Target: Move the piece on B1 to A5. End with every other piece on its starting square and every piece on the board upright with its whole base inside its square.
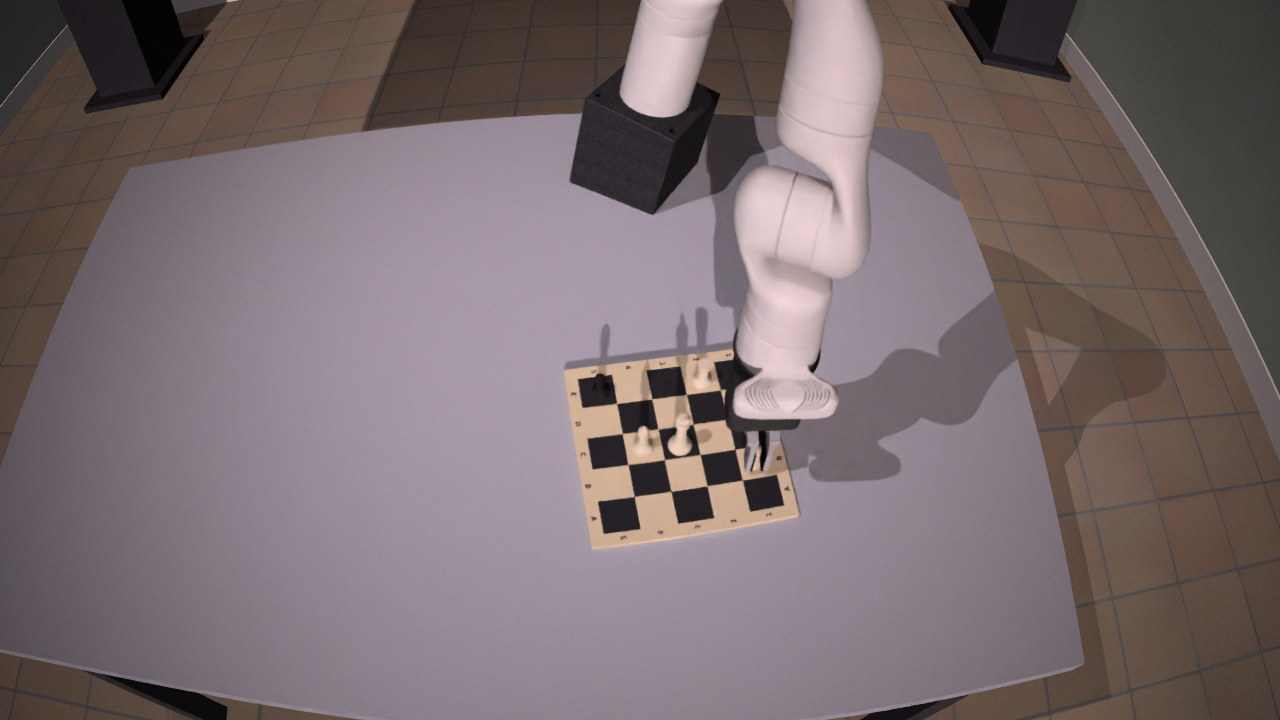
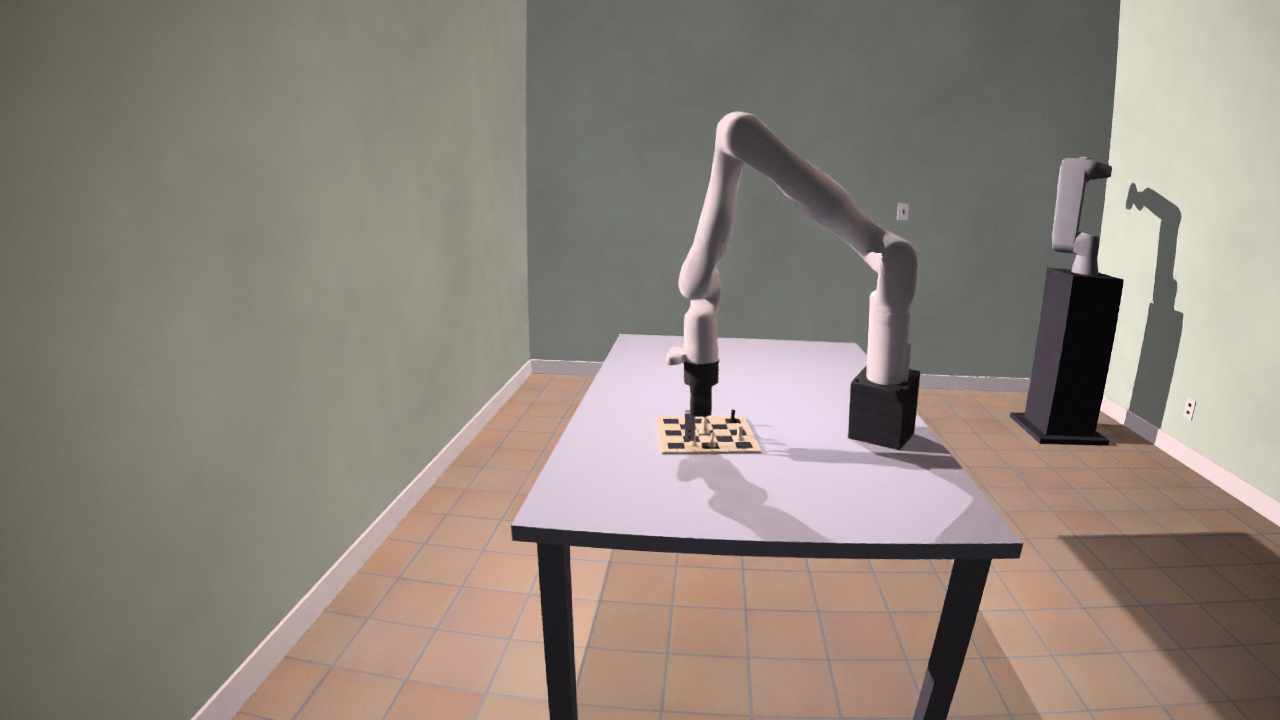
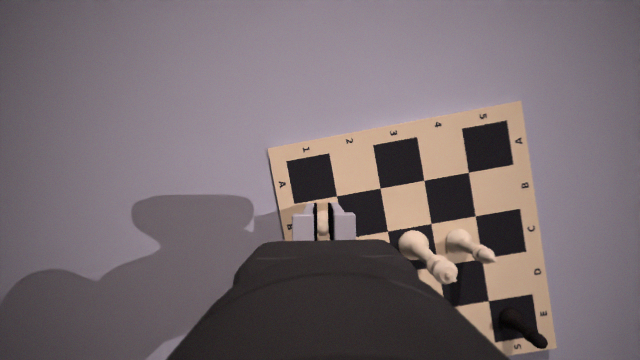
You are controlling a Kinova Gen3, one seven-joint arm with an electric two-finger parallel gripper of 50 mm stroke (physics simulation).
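Frame: origin at the arm's base, x up, y right, z ahead, level; centimetres.
Seen in the pictures: gripper, fingertip midpoint: (image 1: 755,462) (image 2: 690,438) (image 3: 322,216); arm's base, origin of the base link: (image 1: 654,94) (image 2: 886,376).
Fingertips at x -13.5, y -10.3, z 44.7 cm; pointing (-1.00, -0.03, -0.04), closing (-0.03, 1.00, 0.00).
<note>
Offsets run from my fingertips to a thing's top centre. "spot": to the spot under its first point.
My gripper (image 1: 759,464) (image 2: 690,436) (image 3: 322,216) is shut on a small pale piece @(dx +1.7, dy +0.0, dz -0.8 cm) (image 1: 757,457) (image 3: 323,223) at B1. The fingers stand on either side of it and hide most of it. They are low over the chessboard @(dx -1.5, dy +7.8, dz -3.3 cm) (image 1: 657,513) (image 2: 663,438) (image 3: 442,152); whether the base touches the board cannot be told. The piece looks upright. Square A5 @(spot: dx -1.5, dy +14.2, dz +5.5 cm) (image 1: 618,515) (image 3: 488,146) is dark and bare, at the corner of row A.
A tall pale piece @(dx +4.9, dy +7.8, dz -2.9 cm) (image 1: 680,437) (image 3: 414,243) stands on C3 and a smaller one @(dx +2.9, dy +11.7, dz -2.6 cm) (image 1: 642,441) (image 3: 457,240) on C4. A pale piece @(dx +1.7, dy +0.0, dz -4.9 cm) (image 2: 713,440) stands at C1, close to the gripper. Another @(dx +1.9, dy +5.2, dz -11.1 cm) (image 1: 702,374) (image 2: 740,433) is on E2, and a black piece @(dx +1.7, dy +16.3, dz -9.5 cm) (image 1: 601,385) (image 2: 732,415) (image 3: 514,321) on E5.
</note>
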